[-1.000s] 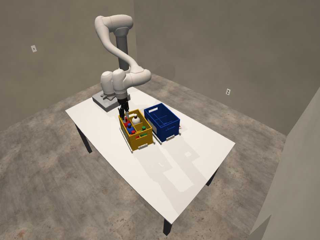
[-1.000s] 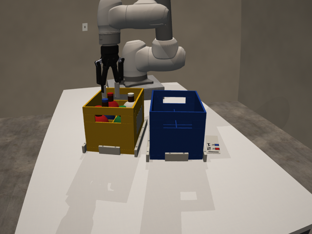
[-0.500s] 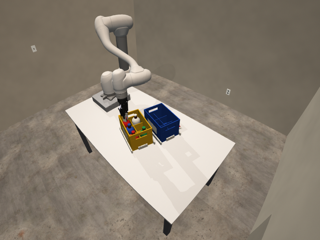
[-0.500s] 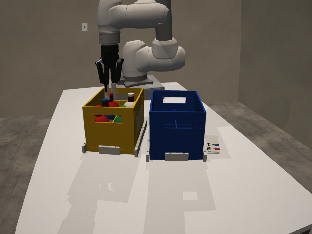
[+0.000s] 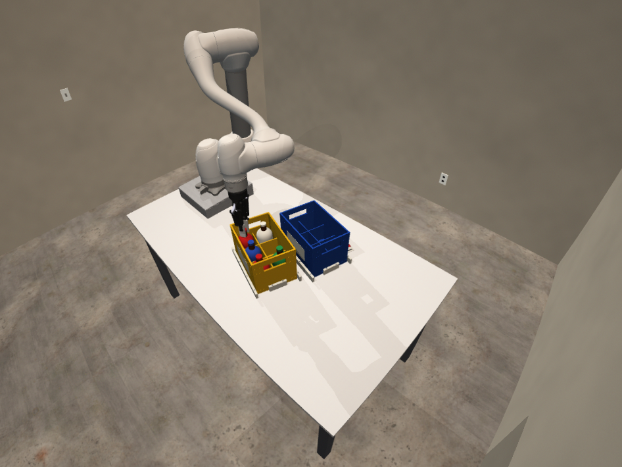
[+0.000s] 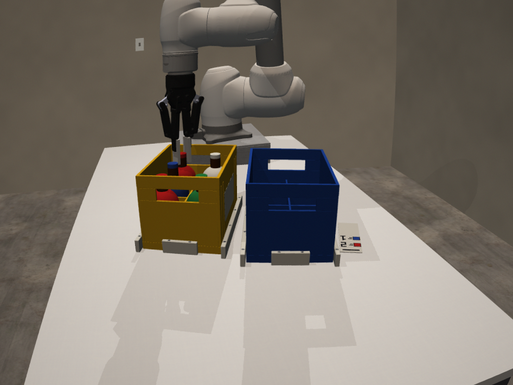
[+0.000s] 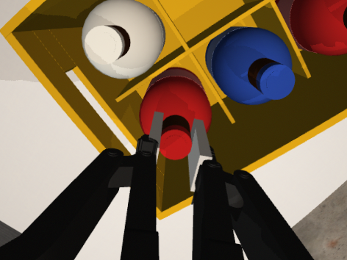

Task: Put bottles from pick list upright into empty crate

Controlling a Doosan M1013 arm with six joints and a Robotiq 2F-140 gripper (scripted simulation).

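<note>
The blue bottle is 80 mm below my hand, 80 mm ahead of it and 40 mm to the right of it. Also, from my hand: white-label bottle (80 mm to the left, 80 mm below, 40 mm ahead); then yellow crate (100 mm ahead, 90 mm below, 10 mm to the right); then green bottle (200 mm ahead, 80 mm below, 10 mm to the right).
</note>
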